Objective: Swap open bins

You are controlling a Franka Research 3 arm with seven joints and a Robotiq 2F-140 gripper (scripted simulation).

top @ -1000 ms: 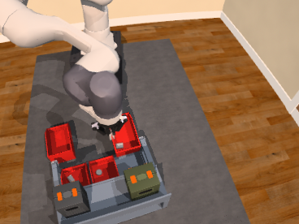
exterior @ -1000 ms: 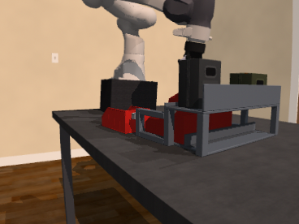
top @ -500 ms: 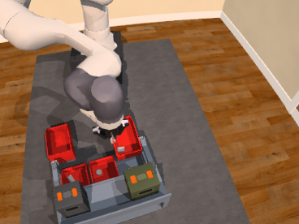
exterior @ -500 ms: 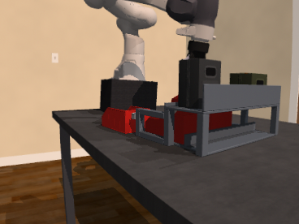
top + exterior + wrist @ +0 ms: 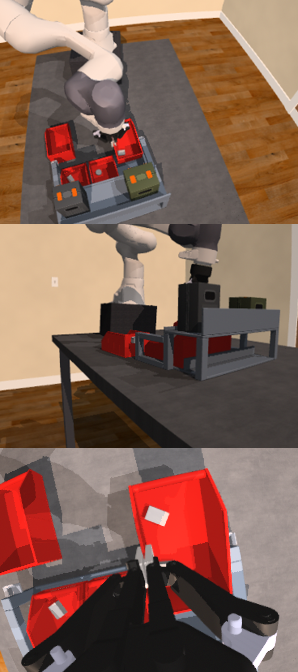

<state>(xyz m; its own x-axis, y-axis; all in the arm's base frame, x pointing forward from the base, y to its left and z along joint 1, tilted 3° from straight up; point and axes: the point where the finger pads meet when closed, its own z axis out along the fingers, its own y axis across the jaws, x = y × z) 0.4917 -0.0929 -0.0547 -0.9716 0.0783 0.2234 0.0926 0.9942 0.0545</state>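
My hand is 7 cm to the left of the shelf lip and 11 cm above it. Round my hand: grey box 18 cm ahead, 20 cm to the right, 5 cm above; then olive box 21 cm ahead, 3 cm to the left, 3 cm above.
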